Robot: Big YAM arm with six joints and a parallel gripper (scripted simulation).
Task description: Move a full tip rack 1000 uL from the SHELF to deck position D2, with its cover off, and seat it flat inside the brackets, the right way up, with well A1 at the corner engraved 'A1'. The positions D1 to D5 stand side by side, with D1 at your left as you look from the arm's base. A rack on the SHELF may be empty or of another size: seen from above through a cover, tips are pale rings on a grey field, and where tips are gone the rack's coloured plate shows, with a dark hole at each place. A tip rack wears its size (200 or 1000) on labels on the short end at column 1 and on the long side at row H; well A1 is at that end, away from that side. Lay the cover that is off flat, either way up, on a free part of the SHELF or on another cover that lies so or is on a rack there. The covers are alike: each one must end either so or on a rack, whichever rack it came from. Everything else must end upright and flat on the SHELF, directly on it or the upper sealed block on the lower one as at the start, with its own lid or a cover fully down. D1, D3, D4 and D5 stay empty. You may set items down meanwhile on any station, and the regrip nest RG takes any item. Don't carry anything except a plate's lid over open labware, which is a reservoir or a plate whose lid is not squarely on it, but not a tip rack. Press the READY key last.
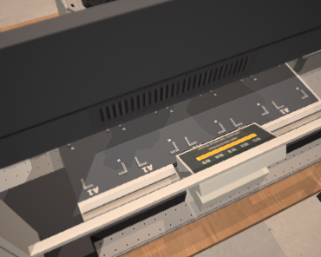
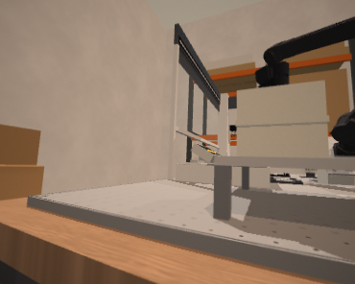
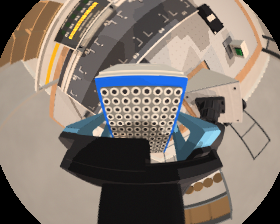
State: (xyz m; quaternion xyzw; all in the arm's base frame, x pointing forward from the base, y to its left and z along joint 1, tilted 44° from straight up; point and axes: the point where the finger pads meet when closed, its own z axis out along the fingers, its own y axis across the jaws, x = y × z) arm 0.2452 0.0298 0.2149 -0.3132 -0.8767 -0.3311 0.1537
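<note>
Now: the blue tip rack 10 mm ahead of my hand. Also, from my hand: green key (460 mm to the right, 190 mm below, 130 mm behind); then clear rack cover (400 mm to the left, 190 mm below); then frame post (310 mm ahead, 300 mm to the left, 30 mm below).
</note>
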